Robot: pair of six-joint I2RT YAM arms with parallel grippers.
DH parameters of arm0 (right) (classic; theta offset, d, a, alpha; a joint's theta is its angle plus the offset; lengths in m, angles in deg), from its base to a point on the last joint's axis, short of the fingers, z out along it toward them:
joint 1: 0 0.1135 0.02 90
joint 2: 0 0 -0.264 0
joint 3: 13.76 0 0.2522 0
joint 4: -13.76 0 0.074 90
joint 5: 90 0 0 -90
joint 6: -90 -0.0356 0 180
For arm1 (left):
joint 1: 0 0.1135 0.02 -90
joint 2: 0 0 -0.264 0
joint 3: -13.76 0 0.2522 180
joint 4: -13.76 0 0.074 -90
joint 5: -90 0 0 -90
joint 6: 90 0.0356 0 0
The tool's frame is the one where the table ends.
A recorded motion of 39 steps. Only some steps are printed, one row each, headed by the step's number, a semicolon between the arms.
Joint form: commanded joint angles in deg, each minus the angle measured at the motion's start. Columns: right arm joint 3, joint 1, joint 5, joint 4, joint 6, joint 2; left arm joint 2, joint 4, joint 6, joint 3, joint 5, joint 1.
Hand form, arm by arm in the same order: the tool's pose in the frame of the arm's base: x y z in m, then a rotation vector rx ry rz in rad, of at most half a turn. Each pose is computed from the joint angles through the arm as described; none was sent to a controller.
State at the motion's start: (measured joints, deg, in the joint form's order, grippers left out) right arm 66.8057 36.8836 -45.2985 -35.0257 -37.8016 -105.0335; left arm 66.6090 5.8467 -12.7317 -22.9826 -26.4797 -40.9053
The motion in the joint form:
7: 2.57 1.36 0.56 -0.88 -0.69 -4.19; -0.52 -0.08 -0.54 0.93 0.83 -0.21
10: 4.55 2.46 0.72 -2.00 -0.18 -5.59; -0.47 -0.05 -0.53 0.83 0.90 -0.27
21: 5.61 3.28 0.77 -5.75 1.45 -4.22; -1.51 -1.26 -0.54 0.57 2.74 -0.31
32: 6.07 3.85 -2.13 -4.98 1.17 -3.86; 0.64 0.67 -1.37 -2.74 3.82 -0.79
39: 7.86 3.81 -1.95 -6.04 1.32 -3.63; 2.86 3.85 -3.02 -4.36 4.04 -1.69
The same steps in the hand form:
7: 0.2655 0.2412 0.1556 0.1303 -2.6447 -1.0584; 0.1512 -0.1524 0.1620 0.8151 2.2130 -0.9940
10: 0.2658 0.2502 0.1554 0.1615 -2.6390 -1.0435; 0.1513 -0.1528 0.1624 0.8157 2.2113 -0.9934
21: 0.2593 0.2515 0.1668 0.2047 -2.6308 -1.0246; 0.1511 -0.1514 0.1652 0.7974 2.2134 -0.9587
32: 0.2576 0.2565 0.1726 0.2323 -2.5860 -1.0877; 0.1616 -0.1623 0.1782 0.7772 2.1648 -0.9622
39: 0.2608 0.2587 0.1815 0.2448 -2.5957 -1.1028; 0.1672 -0.1721 0.1836 0.7605 2.1310 -0.9920

